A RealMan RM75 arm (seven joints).
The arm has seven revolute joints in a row. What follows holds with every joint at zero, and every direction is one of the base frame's. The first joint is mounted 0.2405 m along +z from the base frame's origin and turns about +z. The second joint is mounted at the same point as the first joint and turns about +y. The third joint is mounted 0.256 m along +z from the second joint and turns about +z. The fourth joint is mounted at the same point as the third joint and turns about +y. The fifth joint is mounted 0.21 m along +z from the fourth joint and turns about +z. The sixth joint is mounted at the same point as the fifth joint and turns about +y. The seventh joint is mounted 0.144 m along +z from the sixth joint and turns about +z. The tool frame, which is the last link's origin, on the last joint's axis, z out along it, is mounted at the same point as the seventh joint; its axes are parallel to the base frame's.
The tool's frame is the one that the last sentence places.
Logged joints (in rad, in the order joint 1, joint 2, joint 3, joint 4, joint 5, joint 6, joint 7), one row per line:
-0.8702 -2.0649 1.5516 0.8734 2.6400 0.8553 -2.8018
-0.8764 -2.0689 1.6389 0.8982 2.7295 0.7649 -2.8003
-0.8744 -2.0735 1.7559 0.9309 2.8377 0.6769 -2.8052
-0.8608 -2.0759 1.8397 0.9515 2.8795 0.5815 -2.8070
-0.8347 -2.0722 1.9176 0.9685 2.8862 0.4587 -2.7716
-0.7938 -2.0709 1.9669 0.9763 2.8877 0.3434 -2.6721
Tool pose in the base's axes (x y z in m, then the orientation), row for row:
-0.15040 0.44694 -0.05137 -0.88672 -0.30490 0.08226 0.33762
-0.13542 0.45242 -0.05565 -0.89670 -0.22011 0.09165 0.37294
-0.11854 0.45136 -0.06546 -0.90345 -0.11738 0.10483 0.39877
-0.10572 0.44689 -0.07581 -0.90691 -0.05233 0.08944 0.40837
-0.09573 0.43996 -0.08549 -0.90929 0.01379 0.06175 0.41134
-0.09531 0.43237 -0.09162 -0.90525 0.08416 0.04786 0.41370
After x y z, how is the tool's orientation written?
As a quaternion, x y z w.
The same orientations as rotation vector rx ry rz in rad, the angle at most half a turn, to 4 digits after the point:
-2.3106 -0.7945 0.2144
-2.2974 -0.5639 0.2348
-2.2868 -0.2971 0.2653
-2.2854 -0.1319 0.2254
-2.2882 0.0347 0.1554
-2.2756 0.2116 0.1203

